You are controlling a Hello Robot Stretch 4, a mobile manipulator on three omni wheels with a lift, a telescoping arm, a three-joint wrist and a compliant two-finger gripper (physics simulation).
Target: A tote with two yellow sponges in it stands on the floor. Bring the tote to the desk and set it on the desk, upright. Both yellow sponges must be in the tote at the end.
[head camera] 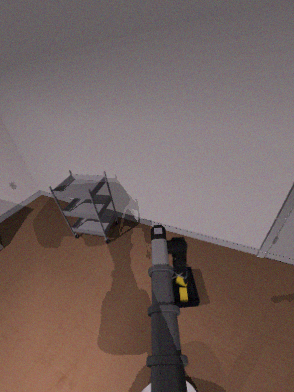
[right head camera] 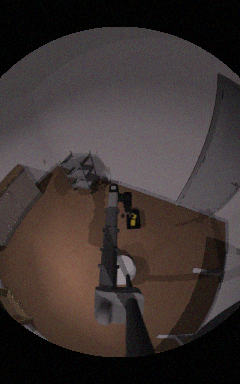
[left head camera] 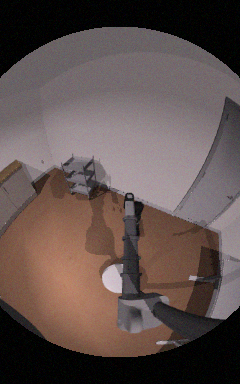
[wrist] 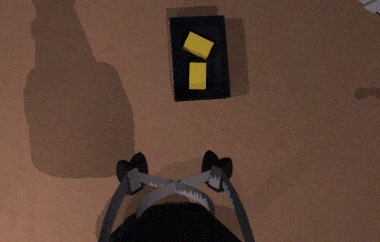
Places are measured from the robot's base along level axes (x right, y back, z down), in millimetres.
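Pixels of known places: gripper, fingertip midpoint: (head camera: pixel 177 282) (right head camera: pixel 126 216) (wrist: pixel 174 165); robot's base at its link origin: (right head camera: pixel 119 268) (left head camera: pixel 118 277).
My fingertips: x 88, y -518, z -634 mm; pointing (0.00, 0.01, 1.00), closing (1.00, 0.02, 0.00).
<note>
For each thing: its top centre in the pictures, then the offset to it from my fingertips. "pt": a spot on its surface instead.
- black tote at its top centre: (wrist: pixel 200 56) (head camera: pixel 183 283) (right head camera: pixel 132 217) dx +100, dy -251, dz +562 mm
- grey door at a spot on its surface: (right head camera: pixel 215 150) pt dx +1062, dy -456, dz -542 mm
The black tote (head camera: pixel 194 292) (right head camera: pixel 137 214) (wrist: pixel 218 65) stands upright on the floor, partly behind the arm in the head view; it does not show in the left head view. Two yellow sponges lie in it: one sponge (head camera: pixel 181 281) (wrist: pixel 198 45) is turned at an angle, the other sponge (head camera: pixel 184 293) (wrist: pixel 197 76) is straight. My gripper (wrist: pixel 174 165) is open, with floor showing between its fingertips. In the wrist view it points down, and the tote is beyond the fingertips, apart from them. I cannot tell for certain which furniture is the desk.
A grey shelf cart (head camera: pixel 98 215) stands by the wall, left of the arm. A cabinet with a wooden top (left head camera: pixel 17 187) (right head camera: pixel 20 200) stands at the far left. A wood-topped piece (right head camera: pixel 15 305) shows at the lower left. A grey door (left head camera: pixel 215 160) (right head camera: pixel 215 150) is at the right.
</note>
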